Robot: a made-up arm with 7 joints.
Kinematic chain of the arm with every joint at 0, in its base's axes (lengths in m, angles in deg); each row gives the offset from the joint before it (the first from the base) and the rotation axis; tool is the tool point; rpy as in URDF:
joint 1: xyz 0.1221 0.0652 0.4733 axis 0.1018 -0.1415 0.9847
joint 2: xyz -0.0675 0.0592 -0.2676 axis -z
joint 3: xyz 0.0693 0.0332 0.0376 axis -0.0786 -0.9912 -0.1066
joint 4: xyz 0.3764 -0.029 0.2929 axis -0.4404 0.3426 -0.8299
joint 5: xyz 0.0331 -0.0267 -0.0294 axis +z
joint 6: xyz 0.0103 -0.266 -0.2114 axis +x
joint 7: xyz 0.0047 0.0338 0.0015 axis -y
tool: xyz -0.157 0.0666 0.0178 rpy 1 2.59 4.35
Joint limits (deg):
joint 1: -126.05..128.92
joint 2: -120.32..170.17
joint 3: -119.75..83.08
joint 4: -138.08..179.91
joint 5: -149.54..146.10
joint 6: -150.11..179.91
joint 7: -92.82..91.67
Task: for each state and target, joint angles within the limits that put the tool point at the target. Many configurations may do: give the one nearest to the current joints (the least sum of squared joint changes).
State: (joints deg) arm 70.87 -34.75 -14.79 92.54 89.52 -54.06 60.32
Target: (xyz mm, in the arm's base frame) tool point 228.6 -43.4 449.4
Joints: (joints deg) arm 58.10 -22.10 10.18 118.61 85.37 -30.37 65.83
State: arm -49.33 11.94 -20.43 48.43 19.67 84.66 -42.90
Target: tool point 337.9 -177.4 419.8
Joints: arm -32.69 -10.22 -39.78 45.69 -1.10 73.19 -23.05
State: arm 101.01 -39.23 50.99 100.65 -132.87 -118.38 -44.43
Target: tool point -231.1 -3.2 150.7
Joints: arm 117.22 -63.54 17.24 92.16 -127.78 -139.71 -36.84
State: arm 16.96 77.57 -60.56 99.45 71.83 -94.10 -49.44
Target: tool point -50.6 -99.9 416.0
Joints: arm 2.35 84.76 -40.09 109.51 66.17 -101.22 -50.38
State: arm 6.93 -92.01 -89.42 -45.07 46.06 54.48 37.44
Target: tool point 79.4 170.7 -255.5
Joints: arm 6.91 -91.00 -99.30 -27.61 27.79 50.04 41.44
